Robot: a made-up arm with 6 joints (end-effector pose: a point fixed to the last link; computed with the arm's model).
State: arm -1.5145 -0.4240 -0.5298 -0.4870 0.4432 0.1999
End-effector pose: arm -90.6 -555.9 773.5 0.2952 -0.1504 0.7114 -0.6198
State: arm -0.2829 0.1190 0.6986 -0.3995 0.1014 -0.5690
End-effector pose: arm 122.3 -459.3 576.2 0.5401 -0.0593 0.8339 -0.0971
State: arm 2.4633 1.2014 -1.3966 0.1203 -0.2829 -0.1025
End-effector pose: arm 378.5 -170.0 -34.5 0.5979 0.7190 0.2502 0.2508
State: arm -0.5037 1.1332 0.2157 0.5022 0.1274 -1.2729
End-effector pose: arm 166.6 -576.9 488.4 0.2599 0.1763 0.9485 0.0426
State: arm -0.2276 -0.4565 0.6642 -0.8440 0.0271 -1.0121
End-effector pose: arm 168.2 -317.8 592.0 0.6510 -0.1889 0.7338 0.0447
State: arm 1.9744 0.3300 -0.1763 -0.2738 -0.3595 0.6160
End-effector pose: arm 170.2 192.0 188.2 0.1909 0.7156 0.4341 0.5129
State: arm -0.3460 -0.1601 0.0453 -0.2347 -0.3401 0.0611
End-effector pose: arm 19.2 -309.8 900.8 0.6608 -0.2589 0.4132 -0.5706
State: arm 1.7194 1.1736 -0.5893 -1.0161 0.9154 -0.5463
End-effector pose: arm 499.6 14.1 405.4 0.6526 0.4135 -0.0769 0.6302
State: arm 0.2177 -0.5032 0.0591 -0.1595 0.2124 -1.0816
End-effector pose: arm -144.2 -209.5 811.1 0.6841 -0.1223 0.5041 -0.5128
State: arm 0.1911 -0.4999 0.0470 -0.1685 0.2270 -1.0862
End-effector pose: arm -145.6 -216.0 811.5 0.6797 -0.1117 0.5136 -0.5116
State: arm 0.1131 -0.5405 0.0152 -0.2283 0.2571 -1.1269
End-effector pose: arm -148.6 -232.4 802.6 0.6761 -0.0889 0.5376 -0.4960
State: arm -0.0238 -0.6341 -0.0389 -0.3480 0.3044 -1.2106
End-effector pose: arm -154.5 -257.2 779.8 0.6705 -0.0480 0.5768 -0.4642
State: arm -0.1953 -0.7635 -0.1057 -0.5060 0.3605 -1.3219
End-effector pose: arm -162.8 -280.8 744.4 0.6582 0.0104 0.6228 -0.4227
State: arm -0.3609 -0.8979 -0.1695 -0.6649 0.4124 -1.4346
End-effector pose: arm -171.0 -294.8 704.6 0.6391 0.0758 0.6641 -0.3806
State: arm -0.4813 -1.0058 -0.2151 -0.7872 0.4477 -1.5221
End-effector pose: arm -176.1 -298.3 672.2 0.6204 0.1294 0.6913 -0.3472
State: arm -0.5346 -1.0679 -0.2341 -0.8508 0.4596 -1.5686
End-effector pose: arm -176.9 -296.5 654.6 0.6124 0.1551 0.7017 -0.3295
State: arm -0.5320 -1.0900 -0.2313 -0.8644 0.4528 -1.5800
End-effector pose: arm -174.7 -293.7 650.0 0.6163 0.1544 0.6999 -0.3263
